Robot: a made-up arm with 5 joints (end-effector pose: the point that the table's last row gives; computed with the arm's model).
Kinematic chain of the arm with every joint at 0, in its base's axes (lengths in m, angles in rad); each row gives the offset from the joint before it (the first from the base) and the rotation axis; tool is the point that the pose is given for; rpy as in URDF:
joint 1: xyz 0 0 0.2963 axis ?
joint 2: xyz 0 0 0 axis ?
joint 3: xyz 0.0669 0 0.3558 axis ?
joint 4: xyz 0.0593 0 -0.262 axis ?
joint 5: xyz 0.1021 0 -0.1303 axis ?
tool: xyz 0 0 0 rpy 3.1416 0 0
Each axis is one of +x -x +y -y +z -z.
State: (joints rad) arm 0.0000 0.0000 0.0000 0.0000 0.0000
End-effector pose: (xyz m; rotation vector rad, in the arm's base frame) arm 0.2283 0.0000 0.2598 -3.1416 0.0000 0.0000
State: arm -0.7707 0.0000 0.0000 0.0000 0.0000
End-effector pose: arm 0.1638 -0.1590 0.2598 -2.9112 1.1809 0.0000
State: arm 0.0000 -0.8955 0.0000 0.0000 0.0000
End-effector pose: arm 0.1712 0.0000 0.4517 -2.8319 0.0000 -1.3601
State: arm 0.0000 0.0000 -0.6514 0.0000 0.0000
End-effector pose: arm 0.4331 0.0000 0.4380 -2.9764 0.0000 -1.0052
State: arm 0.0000 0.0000 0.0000 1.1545 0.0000
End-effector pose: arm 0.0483 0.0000 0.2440 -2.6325 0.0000 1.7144
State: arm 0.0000 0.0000 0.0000 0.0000 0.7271
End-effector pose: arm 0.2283 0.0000 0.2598 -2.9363 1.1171 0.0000
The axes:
joint 1: +z
joint 2: +y
joint 3: +y
joint 4: +y
joint 5: -z

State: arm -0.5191 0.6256 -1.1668 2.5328 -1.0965
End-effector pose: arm 0.2498 -0.1427 0.3116 -1.2053 -0.3580 1.3409
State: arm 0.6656 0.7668 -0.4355 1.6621 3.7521
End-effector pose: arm 0.0827 0.0650 0.1994 0.0337 -1.2214 1.1253
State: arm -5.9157 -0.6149 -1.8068 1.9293 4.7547
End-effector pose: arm 0.1205 0.0464 0.7951 1.6403 2.2841 0.5909
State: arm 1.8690 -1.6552 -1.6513 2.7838 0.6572
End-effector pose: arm 0.0905 -0.2946 0.5197 -2.1662 -1.5008 -0.2135
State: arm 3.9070 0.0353 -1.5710 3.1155 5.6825
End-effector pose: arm -0.1530 -0.1470 0.5987 -0.9866 1.2125 0.1298
